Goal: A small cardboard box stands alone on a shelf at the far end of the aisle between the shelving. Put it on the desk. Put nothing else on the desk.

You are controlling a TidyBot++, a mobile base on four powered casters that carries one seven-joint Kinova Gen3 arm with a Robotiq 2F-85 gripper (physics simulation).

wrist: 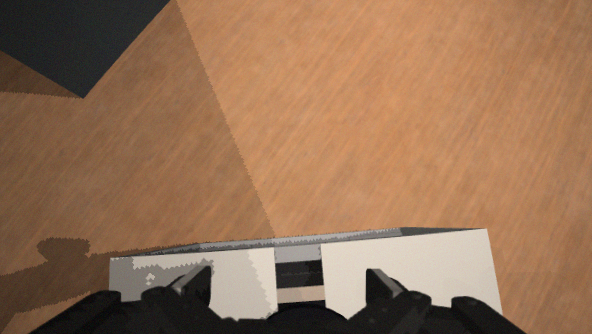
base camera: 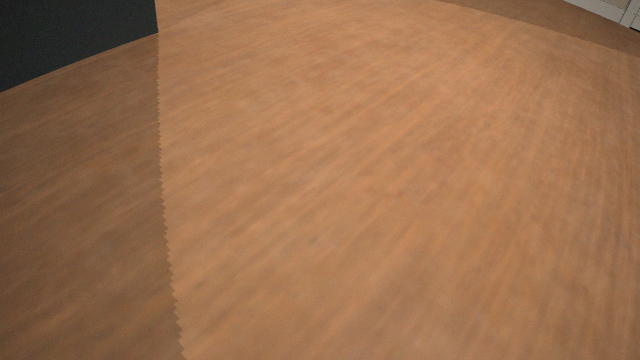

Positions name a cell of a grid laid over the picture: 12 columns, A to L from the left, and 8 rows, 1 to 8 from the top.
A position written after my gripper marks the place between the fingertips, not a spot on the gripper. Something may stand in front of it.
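There is my gripper (wrist: F7), and I can see a dark shelving unit (wrist: B2) as well.
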